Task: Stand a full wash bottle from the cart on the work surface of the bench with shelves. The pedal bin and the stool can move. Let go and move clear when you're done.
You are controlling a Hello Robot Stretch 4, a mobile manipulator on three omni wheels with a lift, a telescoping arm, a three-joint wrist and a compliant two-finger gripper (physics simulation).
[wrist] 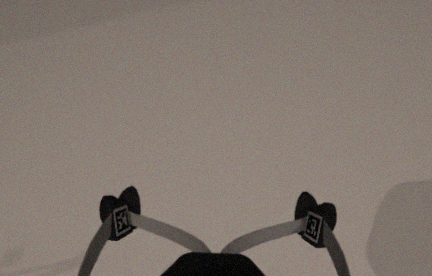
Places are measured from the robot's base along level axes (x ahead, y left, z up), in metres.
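Pixels of known places: hand, tool point: [217,210].
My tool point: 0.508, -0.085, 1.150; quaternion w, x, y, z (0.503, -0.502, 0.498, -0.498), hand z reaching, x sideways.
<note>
Behind a point stands the place of what it marks, as x, y, z.
My gripper [217,212] @[0.507, -0.085, 1.150] is open, its two dark fingertips wide apart in the lower part of the wrist view. No object shows between the fingers. Behind them is a plain pale surface. No wash bottle, cart, bench with shelves, pedal bin or stool shows in the wrist view.
A pale wall [215,110] @[0.953, -0.068, 1.286] fills most of the view. A rounded darker shadow [405,230] @[0.875, -0.487, 1.029] lies on it at the lower right. A dimmer band runs across the upper left corner, and faint shadow streaks show at the lower left.
</note>
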